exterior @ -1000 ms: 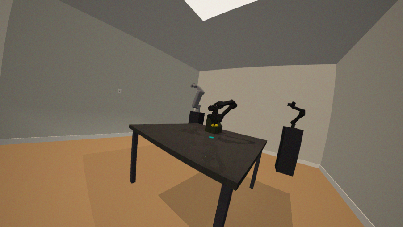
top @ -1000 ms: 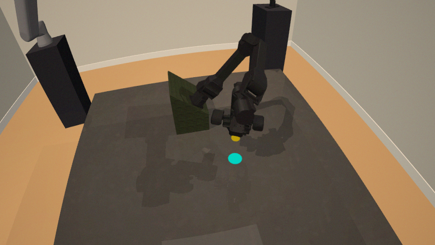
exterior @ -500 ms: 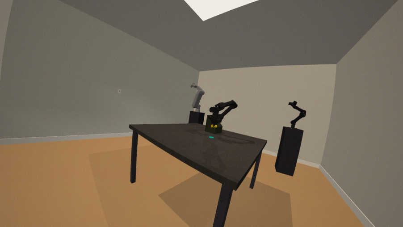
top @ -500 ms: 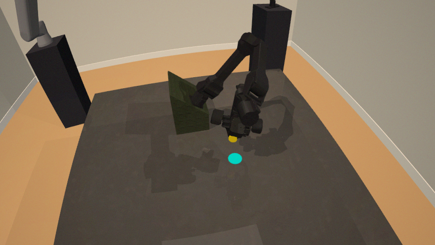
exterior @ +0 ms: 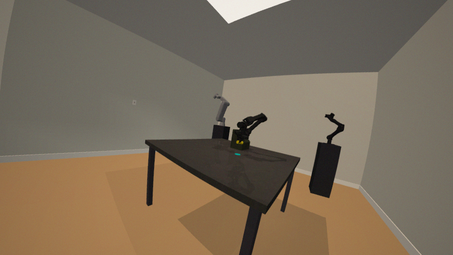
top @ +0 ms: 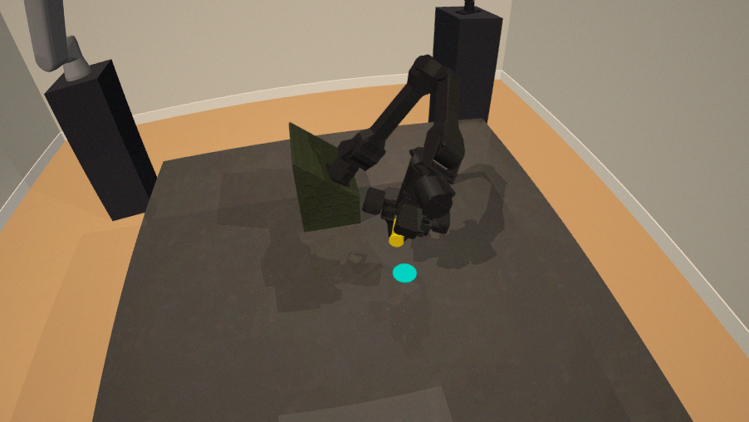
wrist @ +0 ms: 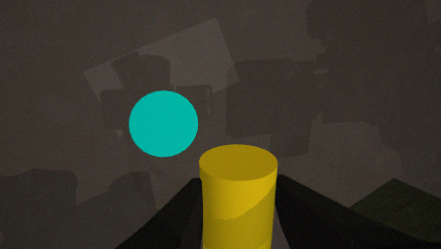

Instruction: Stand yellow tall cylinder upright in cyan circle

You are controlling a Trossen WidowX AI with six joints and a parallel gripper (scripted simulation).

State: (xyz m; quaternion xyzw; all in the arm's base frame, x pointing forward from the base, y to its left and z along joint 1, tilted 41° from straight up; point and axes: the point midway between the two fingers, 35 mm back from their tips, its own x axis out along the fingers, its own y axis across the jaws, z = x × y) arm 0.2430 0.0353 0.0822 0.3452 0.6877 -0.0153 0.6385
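My gripper tip is 2 cm short of the cyan circle, 2 cm to the right of it and 12 cm above it. Also, from my gripper tip: yellow tall cylinder 2 cm behind, 1 cm to the left.
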